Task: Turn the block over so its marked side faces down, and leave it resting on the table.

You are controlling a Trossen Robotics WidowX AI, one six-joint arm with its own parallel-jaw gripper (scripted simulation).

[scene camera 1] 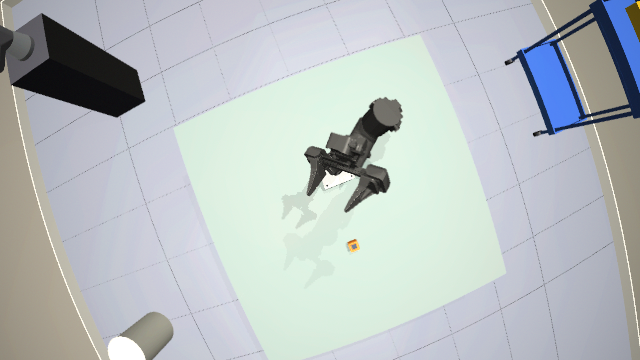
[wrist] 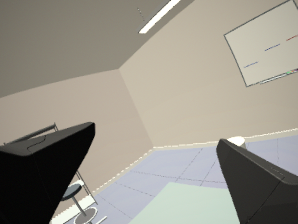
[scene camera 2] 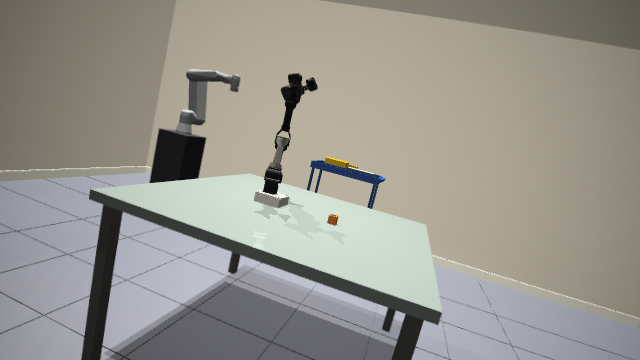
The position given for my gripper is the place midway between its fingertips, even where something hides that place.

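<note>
My gripper (scene camera 1: 325,203) is open, and it holds nothing. I can find the same gripper (wrist: 158,137) through the wrist view too.
</note>
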